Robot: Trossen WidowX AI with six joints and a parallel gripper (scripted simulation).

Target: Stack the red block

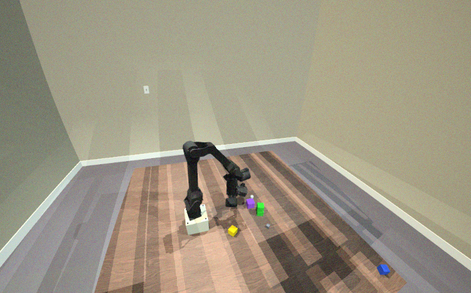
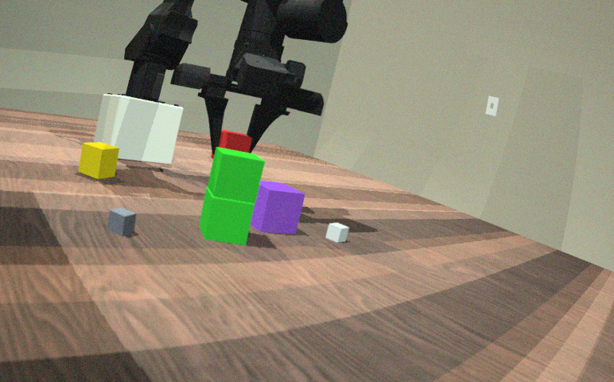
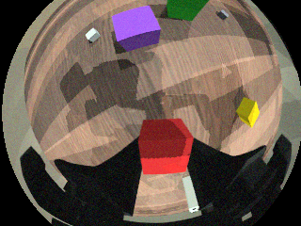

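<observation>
Now: gripper tip 120 mm short of the purple block, 40 mm to the left of it and 30 mm above it. From my gripper tip the other things lie so: yellow block: 70 mm behind, 150 mm to the right, 30 mm below; then small white cube: 170 mm ahead, 20 mm to the left, 40 mm below; then red block: 10 mm above.
</observation>
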